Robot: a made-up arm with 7 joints.
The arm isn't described. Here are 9 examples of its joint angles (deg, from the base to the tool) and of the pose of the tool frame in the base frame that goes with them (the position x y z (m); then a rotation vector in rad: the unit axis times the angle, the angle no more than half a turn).
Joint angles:
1: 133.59 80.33 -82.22 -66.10 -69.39 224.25 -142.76
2: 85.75 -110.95 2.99 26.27 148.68 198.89 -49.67
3: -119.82 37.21 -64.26 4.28 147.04 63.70 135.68
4: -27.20 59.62 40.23 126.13 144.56 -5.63 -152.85
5: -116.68 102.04 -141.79 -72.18 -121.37 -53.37 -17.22
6: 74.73 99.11 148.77 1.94 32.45 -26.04 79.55
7: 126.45 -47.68 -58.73 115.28 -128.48 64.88 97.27
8: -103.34 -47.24 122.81 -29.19 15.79 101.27 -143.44
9: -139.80 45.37 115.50 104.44 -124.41 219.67 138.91
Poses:
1: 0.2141 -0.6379 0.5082 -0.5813 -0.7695 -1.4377
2: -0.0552 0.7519 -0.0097 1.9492 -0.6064 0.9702
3: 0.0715 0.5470 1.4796 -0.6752 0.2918 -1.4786
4: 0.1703 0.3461 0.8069 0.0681 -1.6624 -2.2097
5: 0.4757 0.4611 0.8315 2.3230 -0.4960 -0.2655
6: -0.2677 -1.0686 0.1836 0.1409 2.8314 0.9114
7: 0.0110 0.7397 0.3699 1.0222 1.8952 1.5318
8: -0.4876 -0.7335 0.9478 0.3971 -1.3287 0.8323
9: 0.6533 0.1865 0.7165 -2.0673 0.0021 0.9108
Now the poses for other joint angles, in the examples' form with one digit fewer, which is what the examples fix.
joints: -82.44 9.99 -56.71 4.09 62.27 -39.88 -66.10
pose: -0.192 -0.017 1.617 2.145 -0.221 0.432
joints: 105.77 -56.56 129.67 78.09 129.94 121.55 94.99
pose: -0.300 0.141 1.074 1.217 -0.820 -0.691
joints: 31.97 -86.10 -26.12 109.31 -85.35 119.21 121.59
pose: 0.567 0.175 -0.004 3.048 -0.337 -0.290
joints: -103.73 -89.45 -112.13 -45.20 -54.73 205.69 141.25
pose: 0.028 -0.771 0.402 -2.338 0.416 0.250
